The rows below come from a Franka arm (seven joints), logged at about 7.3 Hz.
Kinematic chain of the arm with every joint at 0, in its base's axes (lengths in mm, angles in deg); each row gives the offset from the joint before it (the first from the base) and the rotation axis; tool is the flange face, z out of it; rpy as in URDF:
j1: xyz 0 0 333 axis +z
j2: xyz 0 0 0 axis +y
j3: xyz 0 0 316 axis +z
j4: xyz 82.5 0 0 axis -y
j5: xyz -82.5 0 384 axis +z
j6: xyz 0 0 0 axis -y
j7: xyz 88 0 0 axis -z
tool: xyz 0 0 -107 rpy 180 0 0
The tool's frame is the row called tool.
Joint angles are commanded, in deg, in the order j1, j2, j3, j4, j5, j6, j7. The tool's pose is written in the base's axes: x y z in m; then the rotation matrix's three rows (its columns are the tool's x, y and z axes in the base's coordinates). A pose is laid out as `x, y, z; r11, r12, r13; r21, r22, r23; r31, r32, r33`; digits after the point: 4 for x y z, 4 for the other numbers.
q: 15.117, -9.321, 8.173, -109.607, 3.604, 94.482, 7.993
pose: 0.4551, 0.2073, 0.5546; 0.9616, 0.2517, -0.1098; 0.2528, -0.9675, -0.0037; -0.1072, -0.0242, -0.9939
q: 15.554, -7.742, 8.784, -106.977, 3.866, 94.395, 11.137
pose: 0.4607, 0.2202, 0.5622; 0.9713, 0.2169, -0.0972; 0.2186, -0.9758, 0.0075; -0.0932, -0.0285, -0.9952
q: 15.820, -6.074, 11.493, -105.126, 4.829, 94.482, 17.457
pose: 0.4567, 0.2501, 0.5624; 0.9823, 0.1576, -0.1010; 0.1603, -0.9869, 0.0188; -0.0967, -0.0347, -0.9947
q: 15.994, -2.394, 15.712, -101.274, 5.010, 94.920, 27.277
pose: 0.4554, 0.2944, 0.5610; 0.9930, 0.0643, -0.0994; 0.0674, -0.9973, 0.0277; -0.0973, -0.0342, -0.9947
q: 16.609, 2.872, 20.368, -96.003, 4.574, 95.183, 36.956
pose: 0.4536, 0.3462, 0.5565; 0.9942, -0.0113, -0.1067; -0.0070, -0.9991, 0.0408; -0.1071, -0.0398, -0.9934
